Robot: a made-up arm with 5 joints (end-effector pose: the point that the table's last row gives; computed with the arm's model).
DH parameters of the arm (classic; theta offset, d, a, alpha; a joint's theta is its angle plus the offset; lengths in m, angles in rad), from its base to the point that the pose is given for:
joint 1: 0 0.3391 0 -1.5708
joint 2: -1.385 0 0.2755 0
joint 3: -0.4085 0 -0.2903 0
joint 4: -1.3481 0 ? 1.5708
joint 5: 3.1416 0.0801 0 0
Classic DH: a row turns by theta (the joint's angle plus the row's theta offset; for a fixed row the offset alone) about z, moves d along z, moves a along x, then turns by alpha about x.
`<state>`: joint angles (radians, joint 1 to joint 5).
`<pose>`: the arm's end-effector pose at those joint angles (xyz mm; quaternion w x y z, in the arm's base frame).
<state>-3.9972 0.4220 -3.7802 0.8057 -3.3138</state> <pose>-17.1 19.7 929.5 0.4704 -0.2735 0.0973 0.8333</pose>
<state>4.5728 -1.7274 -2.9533 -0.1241 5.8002</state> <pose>88.3 628.2 222.1 0.5994 -0.6042 0.4256 0.3076</pose>
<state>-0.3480 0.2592 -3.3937 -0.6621 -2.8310</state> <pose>-39.6 14.4 896.6 0.9467 -0.1040 -0.3044 -0.0177</pose>
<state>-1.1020 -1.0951 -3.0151 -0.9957 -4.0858</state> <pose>-242.6 479.0 527.2 0.2891 -0.0656 -0.8291 -0.4740</pose>
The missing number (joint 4, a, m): -0.0628
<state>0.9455 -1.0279 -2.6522 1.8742 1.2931</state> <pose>-200.5 -277.7 812.5 0.7065 -0.6100 0.1071 -0.3426</pose>
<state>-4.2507 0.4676 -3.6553 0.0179 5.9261</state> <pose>-11.3 22.7 916.0 0.7430 0.0052 0.0131 -0.6691</pose>
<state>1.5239 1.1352 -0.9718 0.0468 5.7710</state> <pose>15.4 328.5 26.0 0.0508 0.5221 0.8464 -0.0918</pose>
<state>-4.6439 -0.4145 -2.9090 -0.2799 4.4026</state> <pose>18.4 -268.0 918.0 0.1172 0.0430 -0.2248 0.9664</pose>
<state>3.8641 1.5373 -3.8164 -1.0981 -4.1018</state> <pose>-274.5 -241.9 593.4 0.1177 0.0783 0.0876 0.9861</pose>
